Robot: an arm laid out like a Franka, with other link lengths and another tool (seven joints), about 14 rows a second.
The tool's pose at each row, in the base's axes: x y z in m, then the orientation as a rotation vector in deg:
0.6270 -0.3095 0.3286 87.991 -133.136 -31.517
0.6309 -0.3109 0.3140 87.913 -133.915 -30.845
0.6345 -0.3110 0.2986 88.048 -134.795 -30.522
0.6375 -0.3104 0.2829 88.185 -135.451 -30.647
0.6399 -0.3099 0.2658 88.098 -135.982 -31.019
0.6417 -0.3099 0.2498 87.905 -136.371 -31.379
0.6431 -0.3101 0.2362 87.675 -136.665 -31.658
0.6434 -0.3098 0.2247 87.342 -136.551 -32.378
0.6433 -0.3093 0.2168 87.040 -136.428 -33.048
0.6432 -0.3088 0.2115 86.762 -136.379 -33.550
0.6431 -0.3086 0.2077 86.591 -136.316 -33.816
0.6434 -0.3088 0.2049 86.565 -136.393 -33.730
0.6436 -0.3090 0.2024 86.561 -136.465 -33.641
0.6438 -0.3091 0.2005 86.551 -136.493 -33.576
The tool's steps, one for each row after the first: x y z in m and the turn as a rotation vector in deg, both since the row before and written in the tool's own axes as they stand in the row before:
-0.0008 -0.0105 0.0109 0.700 -0.185 0.323
-0.0019 -0.0100 0.0121 0.665 -0.495 0.157
-0.0022 -0.0093 0.0128 0.335 -0.565 0.045
-0.0018 -0.0094 0.0144 0.074 -0.540 0.131
-0.0010 -0.0086 0.0136 -0.031 -0.405 0.169
-0.0005 -0.0072 0.0116 -0.055 -0.288 0.181
-0.0005 -0.0052 0.0102 -0.513 -0.195 0.107
-0.0005 -0.0033 0.0072 -0.483 -0.174 0.090
-0.0004 -0.0022 0.0048 -0.355 -0.150 0.110
-0.0001 -0.0016 0.0034 -0.216 -0.048 0.066
0.0000 -0.0016 0.0023 0.072 -0.004 0.044
0.0001 -0.0014 0.0021 0.079 -0.005 0.029
0.0000 -0.0011 0.0016 0.042 0.016 0.021

